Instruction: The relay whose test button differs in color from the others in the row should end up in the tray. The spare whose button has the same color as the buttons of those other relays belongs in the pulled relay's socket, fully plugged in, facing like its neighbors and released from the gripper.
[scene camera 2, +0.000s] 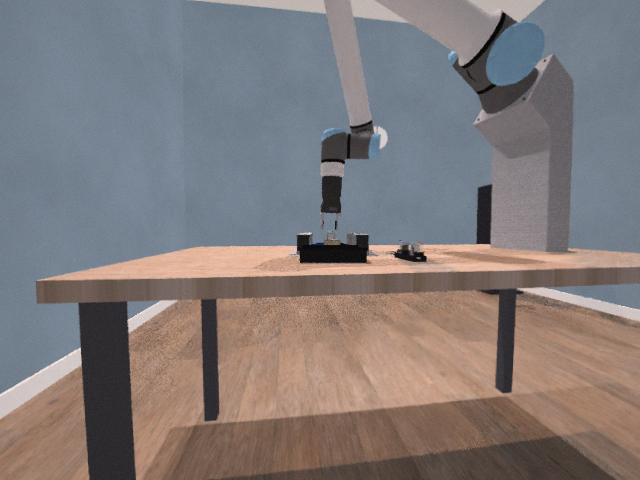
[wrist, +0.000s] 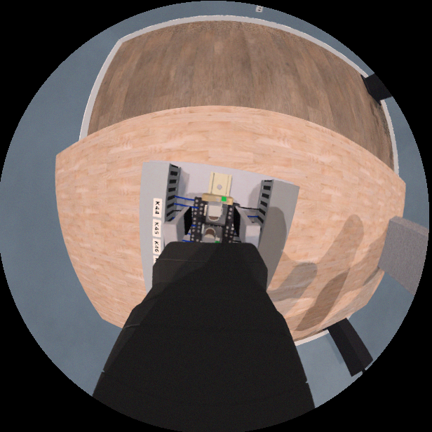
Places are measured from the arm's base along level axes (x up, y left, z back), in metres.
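Where they show: gripper, fingertip midpoint: (scene camera 2: 329, 229); arm's base, link origin: (scene camera 2: 509, 92).
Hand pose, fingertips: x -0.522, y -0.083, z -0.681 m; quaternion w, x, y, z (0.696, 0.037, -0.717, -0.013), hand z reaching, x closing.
Note:
Things, the pixels of their centre, and the offset from my fingertips. "pt": a spot on its surface instead.
- pale relay, body centre: (scene camera 2: 331, 238) dz -0.007, dx -0.030, dy +0.156 m
- black holder, surface spot: (scene camera 2: 417, 257) pt dz +0.185, dx -0.069, dy +0.396 m
- black box, body centre: (scene camera 2: 331, 253) dz -0.028, dx -0.060, dy +0.360 m
My gripper (scene camera 2: 329, 226) (wrist: 212, 215) is open and empty, a little above the relay row, its fingers on either side of the row. The nearest end relay (wrist: 214, 212), beside label K44, is upright in its black socket (wrist: 197, 216) with a green button (wrist: 224, 199). A second relay (wrist: 210, 233) behind it also shows a bit of green; the gripper body hides the rest of the row. In the scene view a pale relay (scene camera 2: 331, 236) stands just below the fingertips. Spare relays (scene camera 2: 411, 248) stand in a black holder (scene camera 2: 417, 257) to the right; their button colors are too small to tell.
Grey wire ducts (wrist: 281, 215) (scene camera 2: 358, 239) flank the row, with blue and black wires. A black box (scene camera 2: 333, 253) stands at the front; whether it is the tray I cannot tell. The mounting rail (wrist: 220, 179) extends beyond the row. The robot's pedestal (scene camera 2: 532, 196) stands at the right.

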